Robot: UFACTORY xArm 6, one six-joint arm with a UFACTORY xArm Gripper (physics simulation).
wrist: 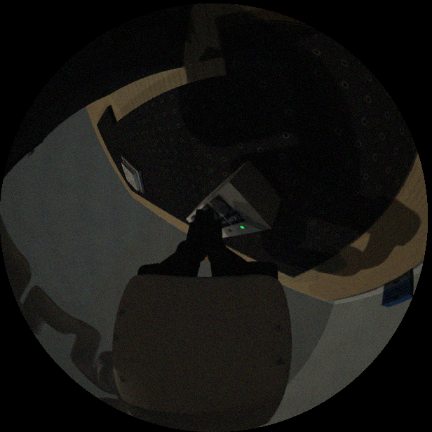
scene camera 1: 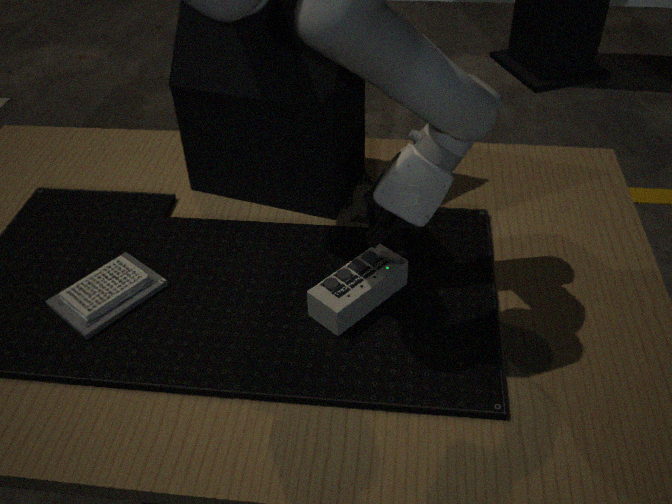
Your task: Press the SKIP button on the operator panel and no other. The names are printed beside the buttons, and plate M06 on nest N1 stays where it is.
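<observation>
The operator panel [scene camera 1: 364, 304] [wrist: 256, 192] is a pale box with a row of dark square buttons and printed names, too small and dim to read surely. A green light [scene camera 1: 387, 267] [wrist: 242, 227] glows near its far right end. My gripper [scene camera 1: 378, 236] [wrist: 206, 219] is shut and empty, pointing down at the panel. Its dark fingertips cover part of the button row in the wrist view; touching or not cannot be told. Plate M06 [scene camera 1: 105, 284] [wrist: 131, 175] lies on nest N1 [scene camera 1: 88, 328], at the left in scene camera 1.
The panel and nest stand on a black perforated board [scene camera 1: 244, 352] on the wooden table [scene camera 1: 189, 439]. A large black block [scene camera 1: 271, 146] stands behind the board. A dark pillar [scene camera 1: 559, 37] stands beyond the table. A blue object [wrist: 398, 292] shows past the table edge.
</observation>
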